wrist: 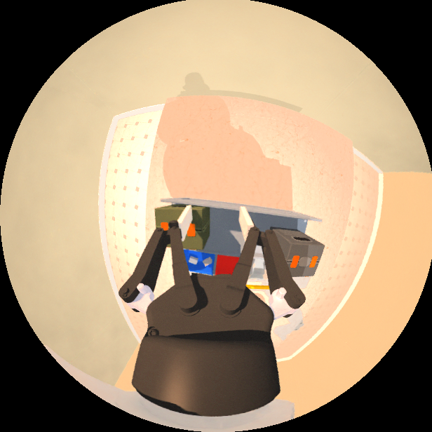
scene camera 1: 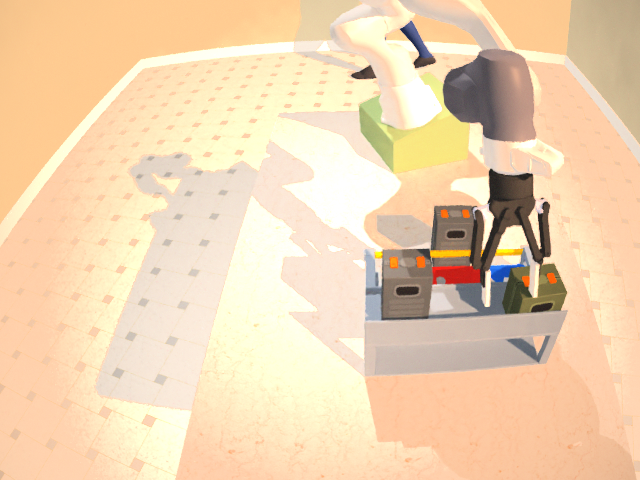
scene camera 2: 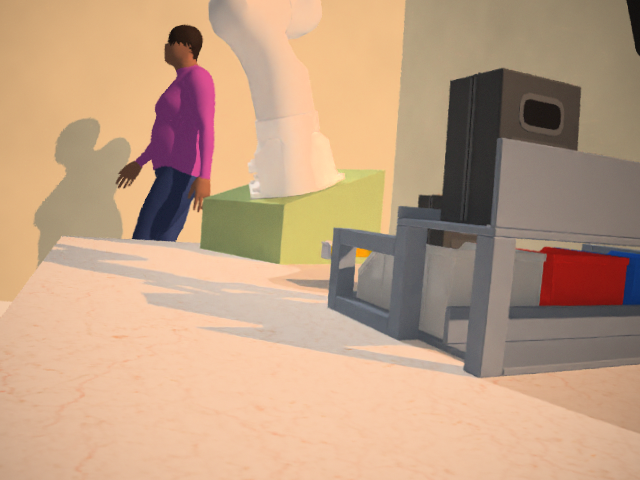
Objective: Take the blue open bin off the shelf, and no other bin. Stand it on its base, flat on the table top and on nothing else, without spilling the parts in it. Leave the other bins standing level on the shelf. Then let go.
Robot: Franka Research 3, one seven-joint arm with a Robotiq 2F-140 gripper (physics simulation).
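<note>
The blue open bin (scene camera 1: 500, 273) (scene camera 2: 633, 273) (wrist: 200, 268) stands on the lower level of the grey shelf (scene camera 1: 465, 330) (scene camera 2: 568, 191) (wrist: 225, 235), with small pale parts in it. The red bin (scene camera 1: 457, 274) (scene camera 2: 584, 279) (wrist: 226, 265) is beside it, and a light grey bin (scene camera 2: 480, 273) (wrist: 258, 265) is on the red bin's other side. My gripper (scene camera 1: 509, 300) (wrist: 215, 212) is partly open and empty, fingers pointing down over the upper deck. One finger overlaps the olive case in both views; contact cannot be told. The blue bin's base is hidden.
The olive case (scene camera 1: 555, 294) (wrist: 200, 215) and a grey case (scene camera 1: 405, 304) (scene camera 2: 542, 139) (wrist: 300, 252) stand on the upper deck. Another grey case (scene camera 1: 454, 224) stands behind the shelf. A yellow bar (scene camera 1: 449, 253) (scene camera 2: 362, 252) (wrist: 258, 287) crosses the bin side.
</note>
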